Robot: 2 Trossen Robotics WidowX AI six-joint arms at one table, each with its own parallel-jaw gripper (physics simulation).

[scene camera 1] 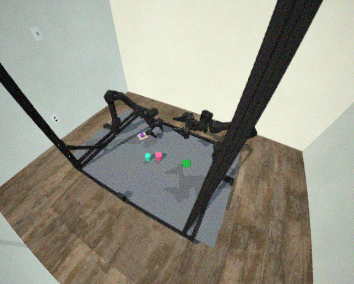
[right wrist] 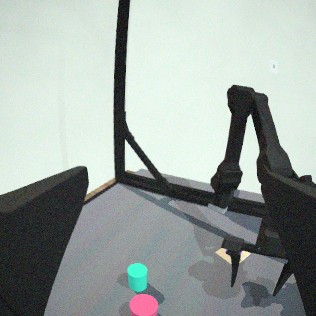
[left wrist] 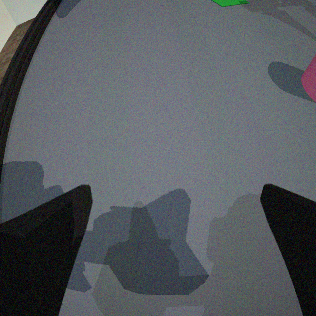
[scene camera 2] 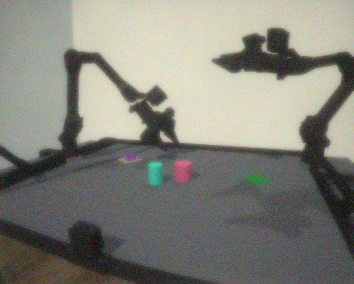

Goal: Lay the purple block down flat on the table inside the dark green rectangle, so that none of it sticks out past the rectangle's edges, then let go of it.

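Pixels of known places: left gripper, fingertip midpoint: [scene camera 1: 160, 134] [right wrist: 252, 291] [left wrist: 180, 194] [scene camera 2: 173, 146]; right gripper, fingertip midpoint: [scene camera 1: 172, 123] [right wrist: 179, 178] [scene camera 2: 215, 58]; left arm's base, origin of the base link: [scene camera 1: 117, 131] [right wrist: 219, 201] [scene camera 2: 70, 155]; right arm's base, origin of the base link: [scene camera 2: 312, 162].
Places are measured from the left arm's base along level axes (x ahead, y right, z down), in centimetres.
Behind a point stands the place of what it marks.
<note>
The purple block [scene camera 1: 142, 135] @(x 19.5, y -13.9, z 0.1 cm) [scene camera 2: 130, 157] @(x 20.2, y -13.2, z 0.6 cm) rests on a small beige square [scene camera 1: 146, 137] @(x 22.2, y -15.9, z 2.2 cm) [scene camera 2: 122, 160] @(x 17.5, y -11.6, z 1.8 cm) [right wrist: 223, 253] @(x 20.5, y -12.2, z 1.8 cm) at the back left of the table; in the right wrist view it is mostly hidden behind a finger of the left gripper. The green rectangle [scene camera 1: 186, 163] @(x 65.0, y -20.8, z 1.8 cm) [scene camera 2: 255, 178] @(x 64.6, y -20.9, z 1.8 cm) [left wrist: 229, 2] @(x 62.2, y -19.8, z 1.8 cm) lies flat on the table, to the right of the pink cylinder in the scene views. My left gripper [scene camera 1: 157, 131] @(x 31.9, y -24.0, z -2.8 cm) [scene camera 2: 170, 144] @(x 31.9, y -24.0, z -2.8 cm) [left wrist: 180, 194] @(x 31.9, y -24.0, z -2.8 cm) [right wrist: 252, 291] @(x 31.9, y -24.0, z -2.8 cm) is open and empty, low near the table's back, to the right of the block in the scene views. My right gripper [scene camera 1: 180, 127] [right wrist: 179, 178] @(x 52.5, y -17.4, z -32.5 cm) is open and empty, high above the table.
A teal cylinder [scene camera 1: 148, 157] @(x 43.5, y -2.0, z -3.0 cm) [scene camera 2: 155, 173] @(x 43.2, y -1.1, z -1.6 cm) [right wrist: 137, 277] @(x 43.2, y -4.1, z -3.4 cm) and a pink cylinder [scene camera 1: 158, 156] @(x 47.9, y -8.0, z -3.0 cm) [scene camera 2: 183, 171] @(x 48.2, y -7.2, z -1.4 cm) [left wrist: 311, 82] @(x 45.7, y -11.4, z 0.4 cm) [right wrist: 144, 305] @(x 46.8, y -9.5, z -3.0 cm) stand close together between the block and the green rectangle. A black frame borders the table, with tall posts at its corners.
</note>
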